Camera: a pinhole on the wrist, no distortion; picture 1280 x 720 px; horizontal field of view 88.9 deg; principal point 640.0 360.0 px. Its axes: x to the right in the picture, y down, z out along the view. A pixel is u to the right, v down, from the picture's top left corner.
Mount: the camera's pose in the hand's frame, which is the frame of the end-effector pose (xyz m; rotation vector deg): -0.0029 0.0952 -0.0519 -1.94 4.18 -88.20
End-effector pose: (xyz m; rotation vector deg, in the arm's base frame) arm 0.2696 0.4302 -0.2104 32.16 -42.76 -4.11
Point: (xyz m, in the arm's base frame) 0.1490 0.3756 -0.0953
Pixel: 816.9 308.4
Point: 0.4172 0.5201 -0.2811
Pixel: behind the camera
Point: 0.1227 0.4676 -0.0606
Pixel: 524.6 252.9
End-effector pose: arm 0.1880 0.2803 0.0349 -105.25 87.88 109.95
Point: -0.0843 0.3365 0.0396
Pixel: 499.5 422.6
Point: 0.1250 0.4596 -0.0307
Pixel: 1130.6 225.1
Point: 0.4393 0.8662 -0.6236
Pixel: outside the picture
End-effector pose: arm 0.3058 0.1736 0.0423 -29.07 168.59 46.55
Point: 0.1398 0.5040 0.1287
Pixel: outside the picture
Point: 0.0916 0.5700 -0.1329
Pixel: 299.7 498.6
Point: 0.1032 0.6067 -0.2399
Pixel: 400.5 449.3
